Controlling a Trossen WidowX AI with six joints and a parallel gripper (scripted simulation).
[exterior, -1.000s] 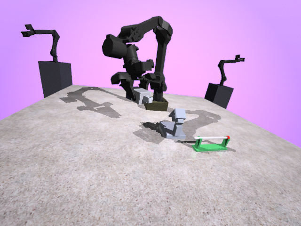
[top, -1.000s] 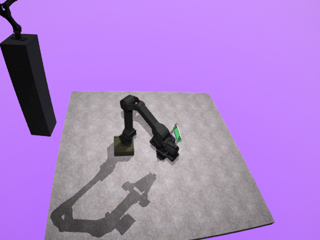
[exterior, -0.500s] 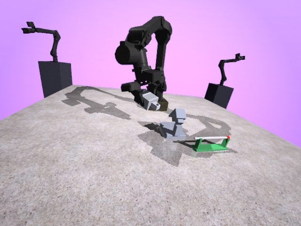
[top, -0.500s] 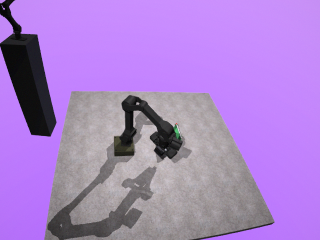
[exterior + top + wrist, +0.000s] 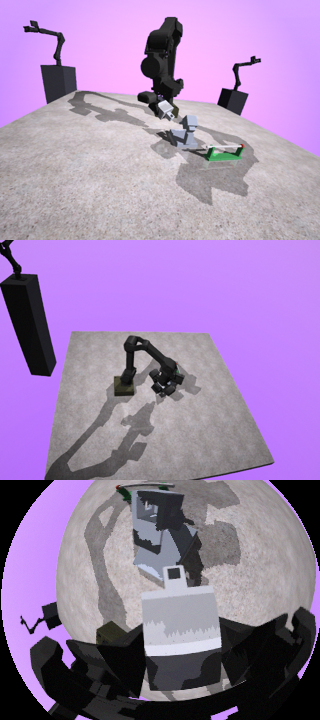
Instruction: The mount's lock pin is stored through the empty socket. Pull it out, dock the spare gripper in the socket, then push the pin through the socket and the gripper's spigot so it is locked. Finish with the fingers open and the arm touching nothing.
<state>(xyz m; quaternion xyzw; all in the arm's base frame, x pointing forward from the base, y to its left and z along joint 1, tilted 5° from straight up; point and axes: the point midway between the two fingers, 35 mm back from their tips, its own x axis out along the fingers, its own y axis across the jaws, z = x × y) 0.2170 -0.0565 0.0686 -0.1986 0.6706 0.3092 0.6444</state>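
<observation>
Right now the grey mount is 90 mm to the left of my gripper tip, 80 mm ahead of it and 30 mm below it. From my gripper tip the other things lie so: spare gripper (10 mm above); green rest (210 mm to the left, 160 mm ahead, 60 mm below).
</observation>
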